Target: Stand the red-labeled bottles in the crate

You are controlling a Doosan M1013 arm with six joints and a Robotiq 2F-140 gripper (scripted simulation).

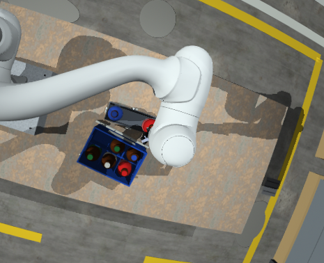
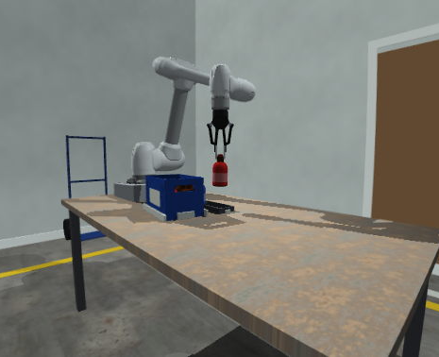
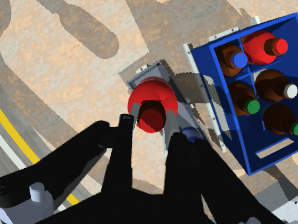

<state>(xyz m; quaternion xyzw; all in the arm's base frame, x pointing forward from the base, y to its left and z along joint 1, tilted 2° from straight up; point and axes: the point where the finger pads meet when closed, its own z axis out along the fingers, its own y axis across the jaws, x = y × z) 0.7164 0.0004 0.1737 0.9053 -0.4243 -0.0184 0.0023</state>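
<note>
The red-labeled bottle lies 9 cm below my hand. The rest, counted from my hand: blue-capped bottle: 21 cm below, 17 cm behind, 2 cm to the left; then dark tray: 28 cm below, 9 cm behind, 1 cm to the left; then blue crate: 21 cm below, 18 cm to the right, 14 cm behind.
</note>
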